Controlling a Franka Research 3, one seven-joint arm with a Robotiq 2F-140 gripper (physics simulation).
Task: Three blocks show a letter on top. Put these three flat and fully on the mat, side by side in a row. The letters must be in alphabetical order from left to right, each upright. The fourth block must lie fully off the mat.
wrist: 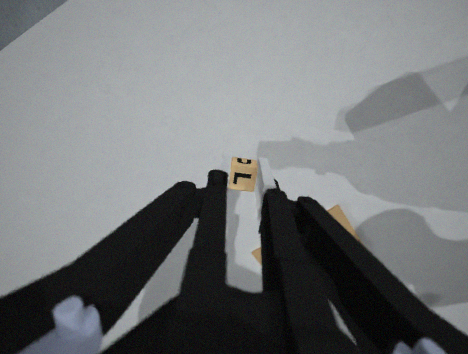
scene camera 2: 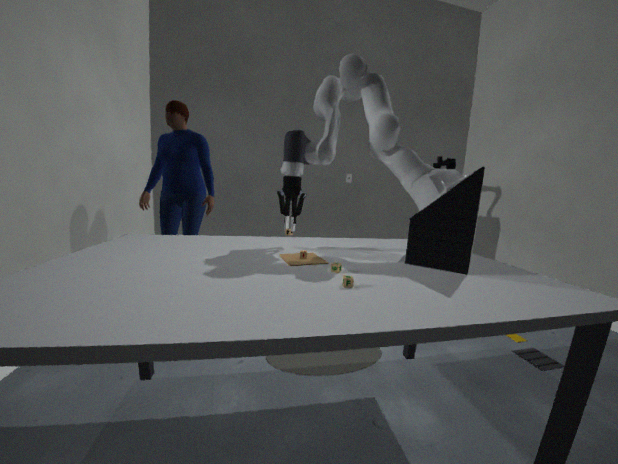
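My gripper (scene camera 2: 290, 230) (wrist: 243, 169) is shut on a tan block with a black L (scene camera 2: 289, 232) (wrist: 242, 181) on the face toward the wrist camera; part of another black letter shows on an adjoining face. The block is held above the table near its back edge, behind the mat. The tan mat (scene camera 2: 293, 261) (wrist: 341, 220) is partly hidden by the fingers in the wrist view. A small block with a dark mark (scene camera 2: 303, 255) stands on it. Two blocks with green marks, one nearer the mat (scene camera 2: 336, 268) and one nearer the front (scene camera 2: 348, 281), lie off the mat to the right. Their top letters are unreadable.
The white table (scene camera 2: 175, 300) carries everything. A tall black panel (scene camera 2: 445, 232) stands at the right, in front of the arm's base. A person in blue (scene camera 2: 183, 165) stands behind the table at the left. Shadows of the arm fall around the mat.
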